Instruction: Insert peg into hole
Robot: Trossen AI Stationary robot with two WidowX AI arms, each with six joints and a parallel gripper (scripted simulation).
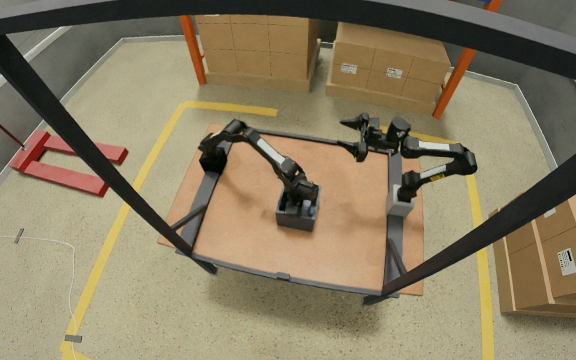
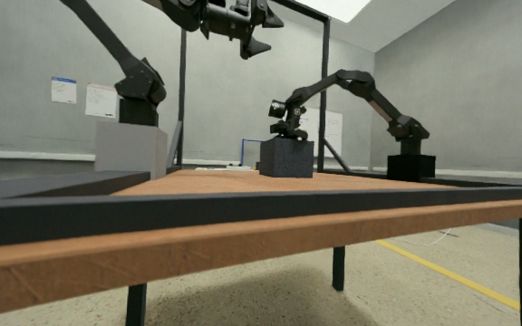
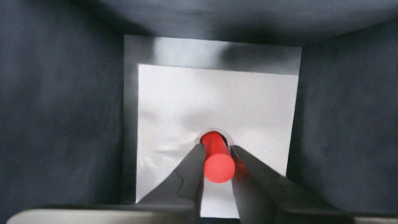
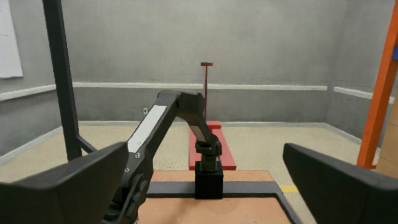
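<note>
The red peg lies 60 mm below my left hand. Also, from my left hand: dark frame rail 430 mm ahead, 30 mm to the left, 100 mm below; then light plate 60 mm below.
</note>
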